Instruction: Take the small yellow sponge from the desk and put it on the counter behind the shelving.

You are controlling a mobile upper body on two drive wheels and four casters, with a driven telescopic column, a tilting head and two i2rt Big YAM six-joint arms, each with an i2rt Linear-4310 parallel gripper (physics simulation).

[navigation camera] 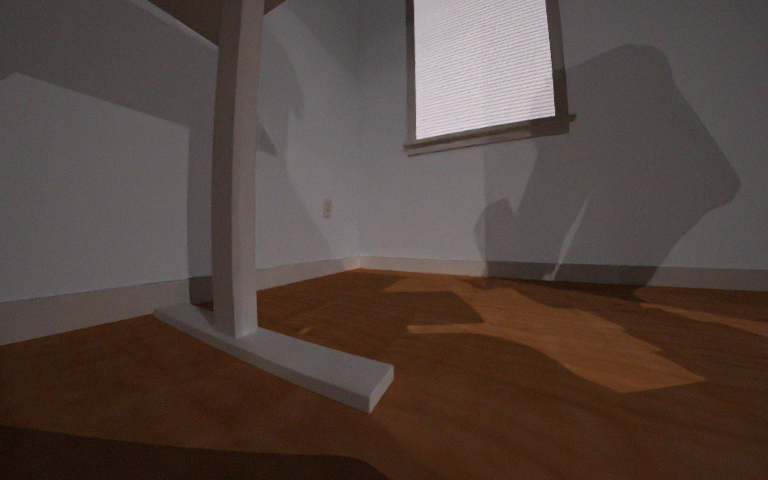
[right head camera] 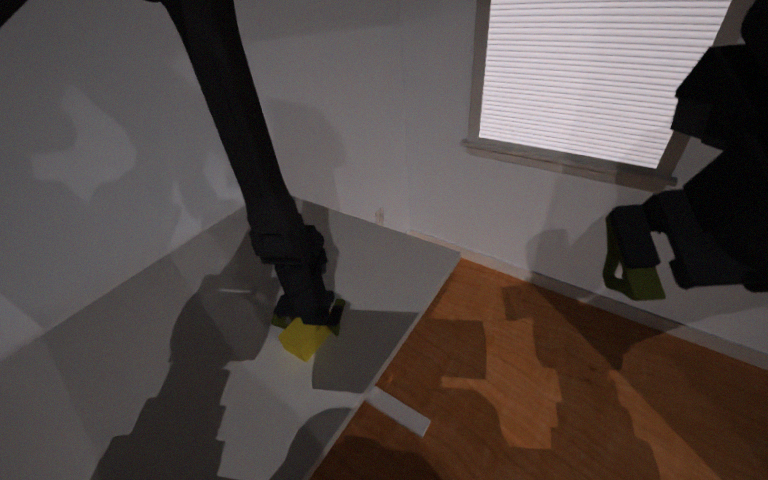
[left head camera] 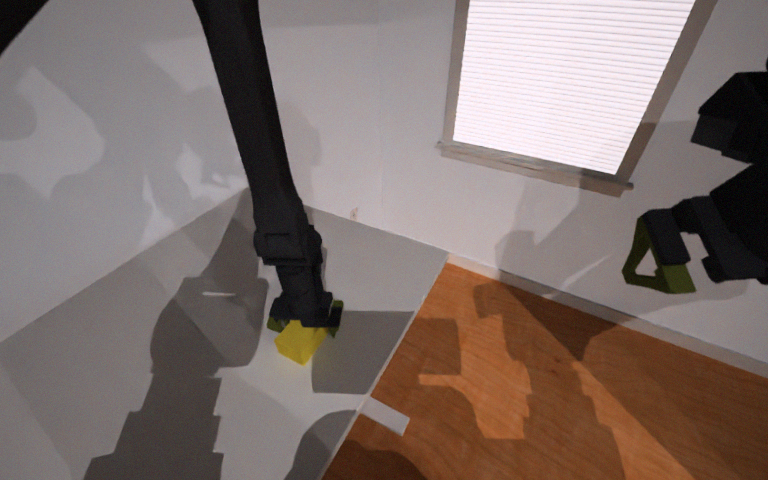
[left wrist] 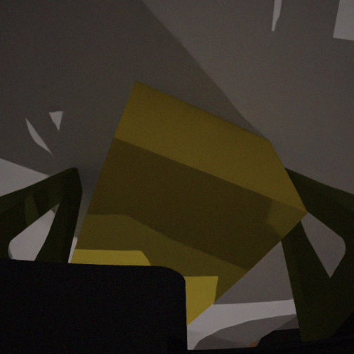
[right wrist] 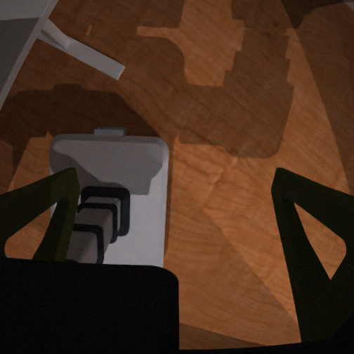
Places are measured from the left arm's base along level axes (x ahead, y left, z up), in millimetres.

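Pixels of known places: left gripper, fingertip midpoint: (right head camera: 316,332) (left head camera: 311,335); right gripper, fingertip midpoint: (right head camera: 661,277) (left head camera: 671,273).
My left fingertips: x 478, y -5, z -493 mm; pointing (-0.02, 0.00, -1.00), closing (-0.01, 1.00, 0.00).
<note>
For each thing: its middle in the pictures, then the offset to it from my left fingertips. "spot": a spot on its surface instead. Level surfaces: height alone.
- small yellow sponge, body centre: (left head camera: 304,333) (right head camera: 308,331) dx -12, dy +8, dz +23 mm
- white desk, surface height: dz +0 mm
- window, surface spot: (right head camera: 594,84) spot: dx +1046, dy -871, dz +199 mm
The small yellow sponge (left head camera: 299,346) (right head camera: 304,343) (left wrist: 185,200) is at the white desk (left head camera: 373,271) (right head camera: 379,266), under the left arm. It looks tilted; whether its lower edge touches the desk top is hard to tell. My left gripper (left head camera: 305,328) (right head camera: 308,326) (left wrist: 175,177) points down with fingers spread wide on either side of the sponge. In the left wrist view a sponge corner meets or overlaps the right-hand finger. My right gripper (left head camera: 656,277) (right head camera: 632,283) (right wrist: 175,178) is open and empty, away from the desk at the right. The counter and shelving do not show.
The desk's white foot (left head camera: 386,416) (right head camera: 399,411) (right wrist: 95,57) (navigation camera: 305,362) sticks out over the wooden floor, below its post (navigation camera: 235,169). Walls meet behind the desk, with a window (left head camera: 566,84) (right head camera: 594,84) (navigation camera: 481,67) at the right. The robot's white base (right wrist: 145,220) shows in the right wrist view.
</note>
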